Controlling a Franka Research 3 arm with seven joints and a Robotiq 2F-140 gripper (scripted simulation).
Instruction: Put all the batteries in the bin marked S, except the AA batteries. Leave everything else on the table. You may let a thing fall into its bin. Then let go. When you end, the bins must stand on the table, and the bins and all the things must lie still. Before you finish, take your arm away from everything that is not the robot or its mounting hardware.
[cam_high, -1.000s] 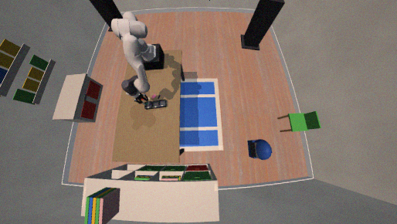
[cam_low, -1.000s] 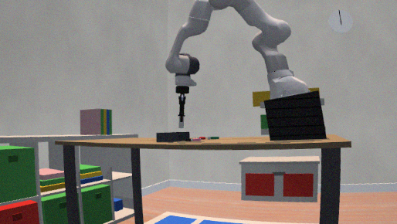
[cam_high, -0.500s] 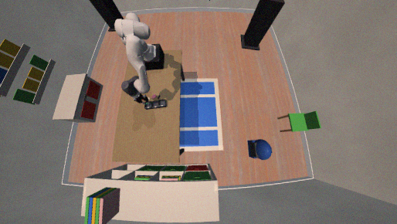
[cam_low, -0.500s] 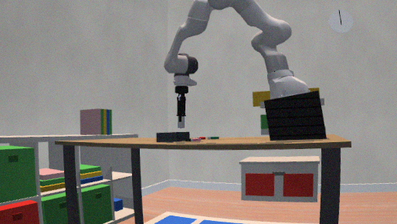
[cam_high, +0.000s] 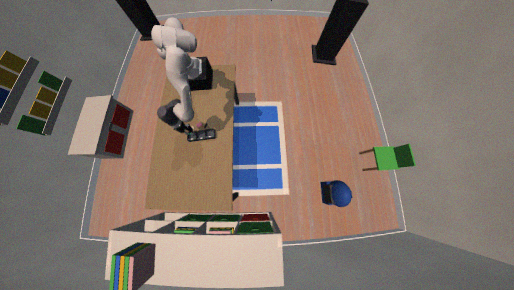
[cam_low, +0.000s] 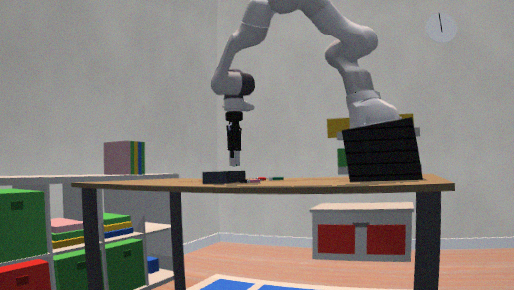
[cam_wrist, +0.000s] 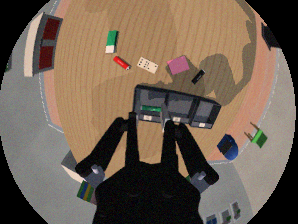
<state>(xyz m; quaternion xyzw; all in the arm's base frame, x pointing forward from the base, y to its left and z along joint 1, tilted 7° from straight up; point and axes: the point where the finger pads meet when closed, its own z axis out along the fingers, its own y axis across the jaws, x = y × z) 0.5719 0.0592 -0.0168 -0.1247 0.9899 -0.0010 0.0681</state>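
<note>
The tray is 1 cm behind my hand, 8 cm to the left of it and 8 cm below it. The rest, counted from my hand: pink block 11 cm behind, 3 cm to the left, 10 cm below; then white spotted tile 8 cm behind, 4 cm to the right, 9 cm below; then green battery 3 cm below.
</note>
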